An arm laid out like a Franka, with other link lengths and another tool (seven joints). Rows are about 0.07 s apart.
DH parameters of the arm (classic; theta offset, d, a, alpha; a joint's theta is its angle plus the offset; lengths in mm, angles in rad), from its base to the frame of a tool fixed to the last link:
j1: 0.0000 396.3 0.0 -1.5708
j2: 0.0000 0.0 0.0 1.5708
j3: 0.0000 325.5 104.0 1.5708
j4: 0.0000 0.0 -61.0 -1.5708
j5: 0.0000 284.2 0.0 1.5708
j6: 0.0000 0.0 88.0 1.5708
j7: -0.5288 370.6 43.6 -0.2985
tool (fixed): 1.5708 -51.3 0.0 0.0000
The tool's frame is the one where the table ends.
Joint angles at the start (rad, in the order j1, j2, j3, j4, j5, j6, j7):
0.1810 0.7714 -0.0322 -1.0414 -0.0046 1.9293 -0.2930
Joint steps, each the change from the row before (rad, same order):
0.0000 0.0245 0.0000 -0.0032 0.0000 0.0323 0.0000
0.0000 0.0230 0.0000 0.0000 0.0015 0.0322 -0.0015
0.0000 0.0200 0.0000 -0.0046 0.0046 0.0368 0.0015
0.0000 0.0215 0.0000 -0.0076 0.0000 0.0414 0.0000
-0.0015 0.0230 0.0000 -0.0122 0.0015 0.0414 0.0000
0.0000 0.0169 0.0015 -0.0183 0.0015 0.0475 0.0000
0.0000 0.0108 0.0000 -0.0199 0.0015 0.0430 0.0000
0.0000 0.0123 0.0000 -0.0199 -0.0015 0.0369 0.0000
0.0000 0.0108 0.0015 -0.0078 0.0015 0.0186 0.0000
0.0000 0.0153 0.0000 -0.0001 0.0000 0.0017 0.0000
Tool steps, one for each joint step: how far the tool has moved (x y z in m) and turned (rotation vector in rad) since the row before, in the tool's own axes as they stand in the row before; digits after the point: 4 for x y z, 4 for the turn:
-0.0026 -0.0024 0.0152 0.0029 0.0037 0.0001
-0.0014 -0.0034 0.0131 0.0071 0.0061 0.0005
-0.0013 -0.0041 0.0122 0.0097 0.0064 0.0061
-0.0017 -0.0027 0.0140 0.0079 0.0093 0.0019
-0.0040 -0.0002 0.0163 0.0040 0.0041 0.0030
-0.0039 -0.0022 0.0133 0.0097 0.0075 0.0027
-0.0025 -0.0011 0.0102 0.0085 0.0083 0.0033
-0.0047 0.0014 0.0113 0.0024 0.0044 -0.0004
-0.0047 0.0003 0.0073 0.0016 -0.0016 0.0006
-0.0073 0.0039 0.0088 -0.0090 -0.0099 -0.0031

